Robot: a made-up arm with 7 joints.
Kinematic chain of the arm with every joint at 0, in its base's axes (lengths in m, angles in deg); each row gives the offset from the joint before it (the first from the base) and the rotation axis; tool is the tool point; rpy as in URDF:
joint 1: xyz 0.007 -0.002 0.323 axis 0 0.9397 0.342
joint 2: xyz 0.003 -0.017 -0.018 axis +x
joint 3: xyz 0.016 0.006 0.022 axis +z
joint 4: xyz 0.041 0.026 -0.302 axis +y
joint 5: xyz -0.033 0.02 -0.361 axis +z
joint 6: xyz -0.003 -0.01 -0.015 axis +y
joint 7: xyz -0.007 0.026 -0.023 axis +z
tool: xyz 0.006 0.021 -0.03 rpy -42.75 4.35 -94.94
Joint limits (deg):
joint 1: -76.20..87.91
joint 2: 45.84..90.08
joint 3: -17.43..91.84
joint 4: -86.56..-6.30
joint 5: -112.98..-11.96
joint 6: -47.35..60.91
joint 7: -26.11..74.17
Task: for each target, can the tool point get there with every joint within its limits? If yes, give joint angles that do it. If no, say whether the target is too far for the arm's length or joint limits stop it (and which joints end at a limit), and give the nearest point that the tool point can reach.
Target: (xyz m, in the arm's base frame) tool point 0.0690 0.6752 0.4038
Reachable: yes | joints 32.07 84.33 50.45 -26.46 -64.69 -24.17 -1.06
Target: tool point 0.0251 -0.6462 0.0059
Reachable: no: joint limits stop it (at a limit: joint 2, joint 3, joint 4, joint 6, joint 7) | nearest point 0.1339 0.1851 -0.1886 | short by 0.861 m
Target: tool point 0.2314 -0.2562 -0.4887
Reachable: no: too far | nearest point 0.1877 0.1832 -0.1886 | short by 0.534 m
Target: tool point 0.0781 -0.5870 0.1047
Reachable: no: joint limits stop it (at a limit: joint 2, joint 3, joint 4, joint 6, joint 7) | nearest point 0.5643 0.0128 0.2861 | short by 0.793 m
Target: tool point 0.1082 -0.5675 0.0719
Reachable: no: joint limits stop it (at a limit: joint 2, joint 3, joint 4, joint 6, joint 7) | nearest point 0.5223 0.0732 0.1198 | short by 0.764 m
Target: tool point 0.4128 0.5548 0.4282
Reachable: yes | joints -45.44 65.78 23.34 -28.07 -47.32 -26.39 19.95
